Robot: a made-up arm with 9 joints. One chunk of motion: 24 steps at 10 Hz.
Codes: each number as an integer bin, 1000 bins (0 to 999) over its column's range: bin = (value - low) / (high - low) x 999, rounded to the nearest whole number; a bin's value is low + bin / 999 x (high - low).
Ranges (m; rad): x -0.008..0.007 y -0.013..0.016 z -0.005..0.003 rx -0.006..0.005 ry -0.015..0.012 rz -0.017..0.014
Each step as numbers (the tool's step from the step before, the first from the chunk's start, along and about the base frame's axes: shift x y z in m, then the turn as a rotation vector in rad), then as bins.
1 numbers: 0.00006 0.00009 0.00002 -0.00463 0.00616 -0.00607
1 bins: 537 451 627 124 783 352
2 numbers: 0.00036 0.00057 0.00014 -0.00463 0.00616 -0.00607
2 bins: 557 467 642 124 783 352
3 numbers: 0.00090 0.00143 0.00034 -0.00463 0.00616 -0.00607
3 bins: 593 497 667 124 783 352
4 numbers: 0.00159 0.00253 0.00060 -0.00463 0.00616 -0.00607
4 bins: 639 535 699 124 783 352
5 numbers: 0.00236 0.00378 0.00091 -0.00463 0.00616 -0.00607
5 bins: 690 578 738 124 783 352
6 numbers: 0.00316 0.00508 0.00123 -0.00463 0.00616 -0.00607
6 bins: 743 623 778 124 783 352
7 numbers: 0.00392 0.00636 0.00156 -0.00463 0.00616 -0.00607
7 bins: 794 667 819 124 783 352
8 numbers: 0.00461 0.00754 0.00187 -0.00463 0.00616 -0.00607
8 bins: 840 708 858 124 783 352
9 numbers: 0.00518 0.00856 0.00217 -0.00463 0.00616 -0.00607
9 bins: 878 743 895 124 783 352
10 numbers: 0.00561 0.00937 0.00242 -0.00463 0.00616 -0.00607
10 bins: 906 771 927 124 783 352
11 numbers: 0.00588 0.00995 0.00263 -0.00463 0.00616 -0.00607
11 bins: 924 791 953 124 783 352
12 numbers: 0.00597 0.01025 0.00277 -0.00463 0.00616 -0.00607
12 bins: 930 801 970 124 783 352
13 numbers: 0.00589 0.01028 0.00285 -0.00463 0.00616 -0.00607
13 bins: 925 802 980 124 783 352
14 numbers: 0.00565 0.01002 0.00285 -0.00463 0.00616 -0.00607
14 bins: 909 793 980 124 783 352
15 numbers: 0.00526 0.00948 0.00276 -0.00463 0.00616 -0.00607
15 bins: 883 774 969 124 783 352
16 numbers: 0.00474 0.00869 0.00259 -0.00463 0.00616 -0.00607
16 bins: 848 747 948 124 783 352
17 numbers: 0.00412 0.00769 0.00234 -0.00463 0.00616 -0.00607
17 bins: 807 713 917 124 783 352
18 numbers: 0.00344 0.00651 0.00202 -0.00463 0.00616 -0.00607
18 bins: 762 672 877 124 783 352
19 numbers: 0.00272 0.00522 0.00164 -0.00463 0.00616 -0.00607
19 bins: 714 628 829 124 783 352
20 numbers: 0.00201 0.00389 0.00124 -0.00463 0.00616 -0.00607
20 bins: 667 582 779 124 783 352
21 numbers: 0.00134 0.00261 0.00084 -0.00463 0.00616 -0.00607
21 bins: 622 538 729 124 783 352
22 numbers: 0.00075 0.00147 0.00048 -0.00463 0.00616 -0.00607
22 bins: 583 498 684 124 783 352
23 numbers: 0.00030 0.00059 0.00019 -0.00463 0.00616 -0.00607
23 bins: 553 468 648 124 783 352
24 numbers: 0.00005 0.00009 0.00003 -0.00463 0.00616 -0.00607
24 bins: 536 451 628 124 783 352
